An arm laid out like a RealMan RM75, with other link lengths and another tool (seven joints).
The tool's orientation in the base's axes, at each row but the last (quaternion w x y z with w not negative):
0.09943, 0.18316, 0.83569, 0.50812
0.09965, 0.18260, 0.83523, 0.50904
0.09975, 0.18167, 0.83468, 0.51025
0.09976, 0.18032, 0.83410, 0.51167
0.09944, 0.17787, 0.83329, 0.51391
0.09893, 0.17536, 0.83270, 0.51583
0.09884, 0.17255, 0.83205, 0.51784
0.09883, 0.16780, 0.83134, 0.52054
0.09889, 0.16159, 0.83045, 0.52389
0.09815, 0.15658, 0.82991, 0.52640
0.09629, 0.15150, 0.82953, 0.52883
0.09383, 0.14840, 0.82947, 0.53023
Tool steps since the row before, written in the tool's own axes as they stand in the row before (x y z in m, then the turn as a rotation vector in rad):
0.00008, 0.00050, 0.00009, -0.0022, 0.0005, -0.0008
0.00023, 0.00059, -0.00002, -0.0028, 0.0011, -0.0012
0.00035, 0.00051, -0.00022, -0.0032, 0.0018, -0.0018
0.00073, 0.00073, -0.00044, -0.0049, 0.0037, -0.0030
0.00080, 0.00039, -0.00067, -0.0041, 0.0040, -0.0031
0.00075, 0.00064, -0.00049, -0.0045, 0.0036, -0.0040
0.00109, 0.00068, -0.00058, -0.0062, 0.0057, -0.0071
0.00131, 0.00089, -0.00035, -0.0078, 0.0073, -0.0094
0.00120, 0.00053, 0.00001, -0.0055, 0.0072, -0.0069
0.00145, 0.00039, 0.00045, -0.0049, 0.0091, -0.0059
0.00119, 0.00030, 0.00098, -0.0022, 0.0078, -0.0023
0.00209, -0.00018, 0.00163, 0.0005, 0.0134, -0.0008
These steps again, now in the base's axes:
0.00006, 0.00031, 0.00040, 0.0018, -0.0013, 0.0008
-0.00010, 0.00032, 0.00054, 0.0024, -0.0017, 0.0015
-0.00029, 0.00017, 0.00056, 0.0027, -0.0020, 0.0024
-0.00068, 0.00023, 0.00086, 0.0042, -0.0029, 0.0046
-0.00089, -0.00007, 0.00066, 0.0035, -0.0025, 0.0049
-0.00074, 0.00015, 0.00080, 0.0034, -0.0036, 0.0049
-0.00108, 0.00022, 0.00088, 0.0043, -0.0060, 0.0082
-0.00117, 0.00057, 0.00097, 0.0053, -0.0079, 0.0106
-0.00102, 0.00067, 0.00048, 0.0040, -0.0050, 0.0094
-0.00114, 0.00106, 0.00016, 0.0041, -0.0031, 0.0107
-0.00075, 0.00137, -0.00014, 0.0025, 0.0004, 0.0080
-0.00148, 0.00204, -0.00084, 0.0012, 0.0048, 0.0125

